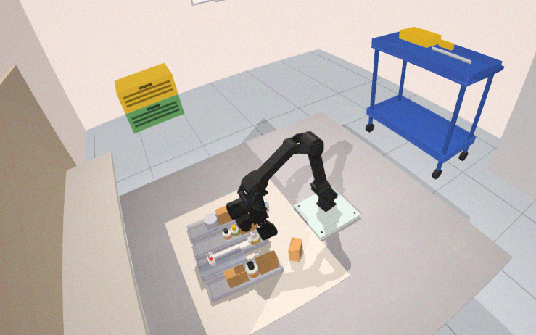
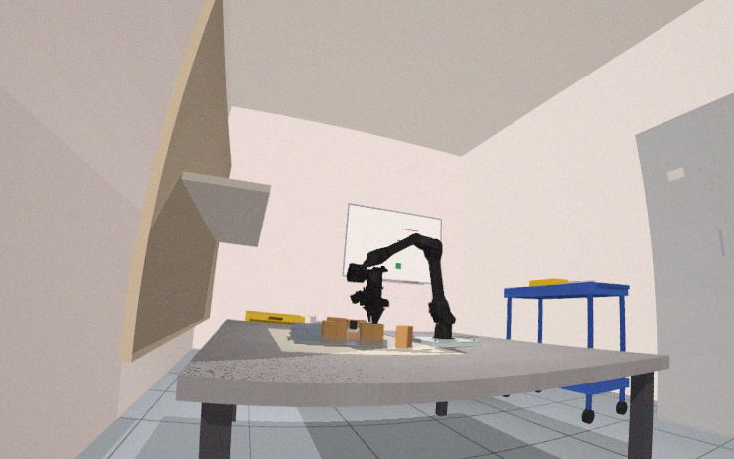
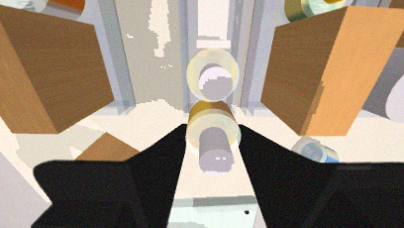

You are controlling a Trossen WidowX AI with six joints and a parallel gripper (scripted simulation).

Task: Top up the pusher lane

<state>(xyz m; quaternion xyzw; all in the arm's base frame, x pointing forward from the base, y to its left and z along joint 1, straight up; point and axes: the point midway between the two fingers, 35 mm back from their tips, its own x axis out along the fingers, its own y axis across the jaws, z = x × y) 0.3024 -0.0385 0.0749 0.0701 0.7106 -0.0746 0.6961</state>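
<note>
Right now my gripper tip is 17 cm short of the grey rack, 1 cm to the left of it and 4 cm above it. From my gripper tip the other things lie so: small blue-white jar: 11 cm behind, 15 cm to the right, 4 cm below; brown box: 5 cm behind, 14 cm to the left, 2 cm below; white pusher plate: 15 cm ahead, 1 cm below.
</note>
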